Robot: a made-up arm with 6 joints. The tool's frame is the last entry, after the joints. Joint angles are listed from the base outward. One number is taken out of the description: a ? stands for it. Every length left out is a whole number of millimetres.
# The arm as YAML. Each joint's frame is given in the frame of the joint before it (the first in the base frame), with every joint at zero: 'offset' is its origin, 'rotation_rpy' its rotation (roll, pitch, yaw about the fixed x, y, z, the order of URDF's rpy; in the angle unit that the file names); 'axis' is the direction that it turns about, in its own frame. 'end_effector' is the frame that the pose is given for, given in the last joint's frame.
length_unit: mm
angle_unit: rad
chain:
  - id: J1
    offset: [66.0, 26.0, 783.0]
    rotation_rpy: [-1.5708, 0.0, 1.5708]
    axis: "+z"
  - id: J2
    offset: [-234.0, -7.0, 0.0]
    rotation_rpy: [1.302, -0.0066, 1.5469]
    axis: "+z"
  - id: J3
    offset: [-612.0, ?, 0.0]
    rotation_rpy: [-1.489, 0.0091, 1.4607]
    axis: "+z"
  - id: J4
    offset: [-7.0, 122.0, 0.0]
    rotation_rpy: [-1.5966, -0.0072, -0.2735]
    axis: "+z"
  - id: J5
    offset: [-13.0, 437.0, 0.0]
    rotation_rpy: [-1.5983, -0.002, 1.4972]
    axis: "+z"
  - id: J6
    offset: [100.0, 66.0, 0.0]
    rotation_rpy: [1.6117, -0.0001, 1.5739]
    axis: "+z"
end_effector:
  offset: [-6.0, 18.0, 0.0]
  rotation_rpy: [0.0, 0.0, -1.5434]
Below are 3 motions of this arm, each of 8 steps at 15 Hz.
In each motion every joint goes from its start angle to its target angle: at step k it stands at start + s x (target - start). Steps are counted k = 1, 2, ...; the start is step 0. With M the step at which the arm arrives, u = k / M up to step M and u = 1 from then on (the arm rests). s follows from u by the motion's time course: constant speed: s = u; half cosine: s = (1 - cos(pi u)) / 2; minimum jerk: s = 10 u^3 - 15 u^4 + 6 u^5.
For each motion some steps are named. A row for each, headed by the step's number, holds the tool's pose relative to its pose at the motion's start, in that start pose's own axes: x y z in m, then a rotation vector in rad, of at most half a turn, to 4 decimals.
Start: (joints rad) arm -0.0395 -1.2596 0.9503 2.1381 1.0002 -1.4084
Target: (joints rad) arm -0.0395 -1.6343 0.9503 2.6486 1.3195 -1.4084
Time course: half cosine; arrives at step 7
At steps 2, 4, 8:
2: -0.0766 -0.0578 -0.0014 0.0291 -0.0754 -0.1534
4: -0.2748 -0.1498 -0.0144 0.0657 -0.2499 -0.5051
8: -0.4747 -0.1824 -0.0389 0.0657 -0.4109 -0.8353

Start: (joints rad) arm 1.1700 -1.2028 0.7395 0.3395 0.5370 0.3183
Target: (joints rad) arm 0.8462 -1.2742 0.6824 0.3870 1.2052 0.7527
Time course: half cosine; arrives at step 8
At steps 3, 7, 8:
3: 0.0293 0.0090 -0.0202 -0.2117 -0.0356 0.1763
7: 0.1009 0.0250 -0.0630 -0.6713 -0.0497 0.4568
8: 0.1056 0.0258 -0.0653 -0.6981 -0.0477 0.4687

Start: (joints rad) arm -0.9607 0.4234 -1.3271 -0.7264 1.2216 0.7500
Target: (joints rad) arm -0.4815 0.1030 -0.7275 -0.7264 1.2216 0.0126
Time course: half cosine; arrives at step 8
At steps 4, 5, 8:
4: -0.0218 -0.0840 -0.0687 0.1954 0.0179 -0.6453
5: -0.0339 -0.1111 -0.0925 0.2833 0.0254 -0.8930
8: -0.0548 -0.1480 -0.1285 0.4483 0.0423 -1.2864

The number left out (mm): 166.0
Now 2 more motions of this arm.
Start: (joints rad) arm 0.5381 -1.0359 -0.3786 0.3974 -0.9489 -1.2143
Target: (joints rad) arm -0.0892 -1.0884 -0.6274 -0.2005 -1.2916 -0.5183
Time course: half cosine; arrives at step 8
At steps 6, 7, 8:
6: 0.2301 0.4961 0.0083 -0.6456 0.5915 0.4497
7: 0.2438 0.5510 -0.0267 -0.7148 0.6640 0.4794
8: 0.2478 0.5690 -0.0405 -0.7385 0.6888 0.4884

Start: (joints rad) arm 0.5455 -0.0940 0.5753 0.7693 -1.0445 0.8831
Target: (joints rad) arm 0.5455 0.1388 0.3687 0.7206 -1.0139 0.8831
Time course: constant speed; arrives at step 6
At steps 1, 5, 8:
1: 0.0086 -0.0054 0.0205 0.0435 0.0258 -0.0221
5: 0.0451 -0.0355 0.0931 0.2195 0.1212 -0.1144
8: 0.0543 -0.0449 0.1089 0.2640 0.1430 -0.1384

